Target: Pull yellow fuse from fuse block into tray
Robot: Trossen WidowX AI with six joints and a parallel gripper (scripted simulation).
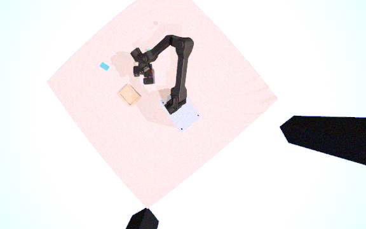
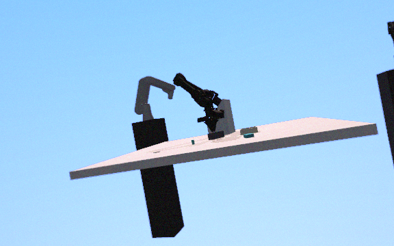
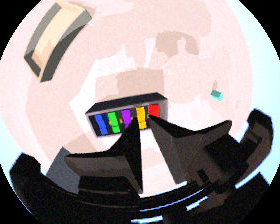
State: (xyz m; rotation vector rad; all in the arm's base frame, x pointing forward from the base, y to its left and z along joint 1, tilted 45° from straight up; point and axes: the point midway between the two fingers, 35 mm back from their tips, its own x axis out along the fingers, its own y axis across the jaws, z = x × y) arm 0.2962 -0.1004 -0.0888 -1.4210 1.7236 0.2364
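Now: the tray 40 mm behind my gripper tip, 210 mm to the left of it and 40 mm below it.
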